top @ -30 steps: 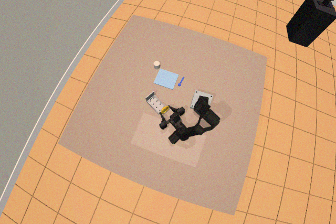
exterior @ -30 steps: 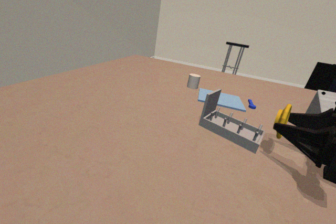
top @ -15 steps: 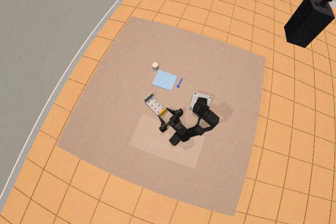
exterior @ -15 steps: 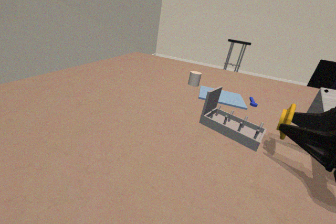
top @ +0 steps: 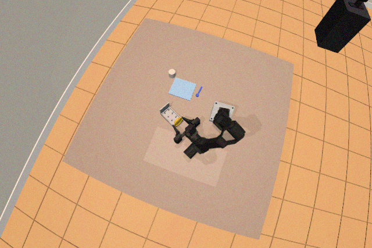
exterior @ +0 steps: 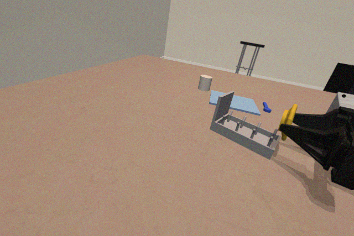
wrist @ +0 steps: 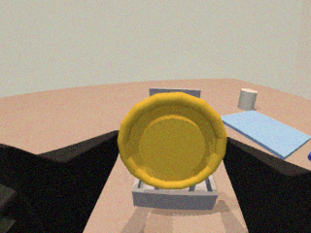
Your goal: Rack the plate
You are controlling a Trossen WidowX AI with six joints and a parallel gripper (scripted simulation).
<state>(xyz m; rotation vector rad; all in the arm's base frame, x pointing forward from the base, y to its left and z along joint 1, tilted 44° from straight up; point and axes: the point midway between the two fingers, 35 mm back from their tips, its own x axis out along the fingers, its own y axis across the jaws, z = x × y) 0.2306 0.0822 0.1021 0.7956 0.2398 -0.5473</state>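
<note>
Now: the grey dish rack 5 cm below my gripper tip, 4 cm to the right of it and 4 cm ahead of it. The rest, counted from my gripper tip: blue utensil (25 cm to the right, 8 cm behind, 7 cm below); light blue mat (25 cm to the right, 7 cm below, 2 cm ahead); yellow plate (1 cm behind).
</note>
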